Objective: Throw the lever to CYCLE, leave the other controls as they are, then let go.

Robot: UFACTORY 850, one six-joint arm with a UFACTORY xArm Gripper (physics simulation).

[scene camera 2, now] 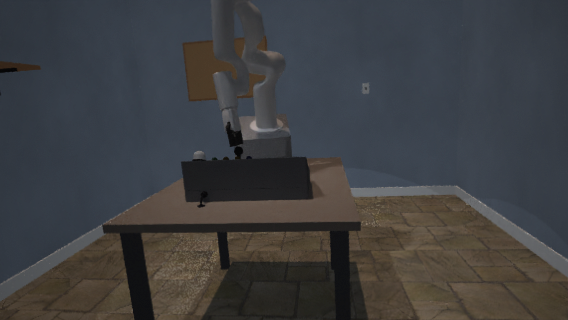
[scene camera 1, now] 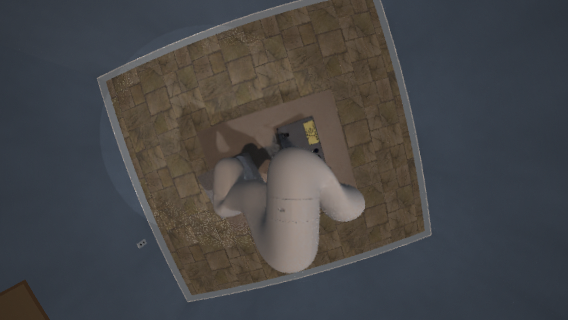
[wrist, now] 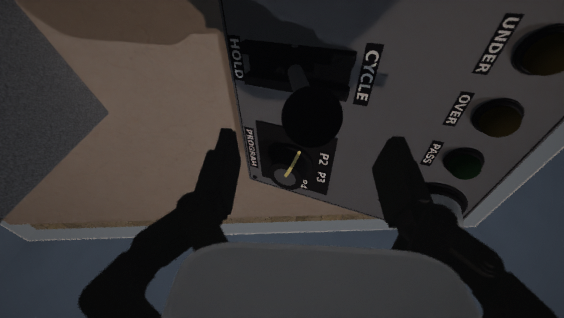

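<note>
The lever's black ball knob [wrist: 312, 116] [scene camera 2: 238, 150] stands up from its dark slot [wrist: 326, 67] on the grey console [wrist: 415, 75] [scene camera 2: 245, 180] [scene camera 1: 298, 131]. HOLD is at the slot's left end and CYCLE at its right. In the wrist view the rod leans slightly to the CYCLE side; whether it is at its stop I cannot tell. My gripper [wrist: 308, 148] [scene camera 2: 234, 143] is open, its fingers apart on either side of the ball in the wrist view, with nothing held. The scene camera 2 view shows the fingertips just above the ball. The arm hides the gripper in scene camera 1.
The PROGRAM dial [wrist: 286, 175] is close below the ball. An amber UNDER lamp [wrist: 542, 52], an amber OVER lamp [wrist: 498, 117] and a green PASS lamp [wrist: 464, 163] are to the right, with a pale round control [wrist: 450, 205] near the right finger. The console stands on the table [scene camera 2: 280, 212] [scene camera 1: 337, 150].
</note>
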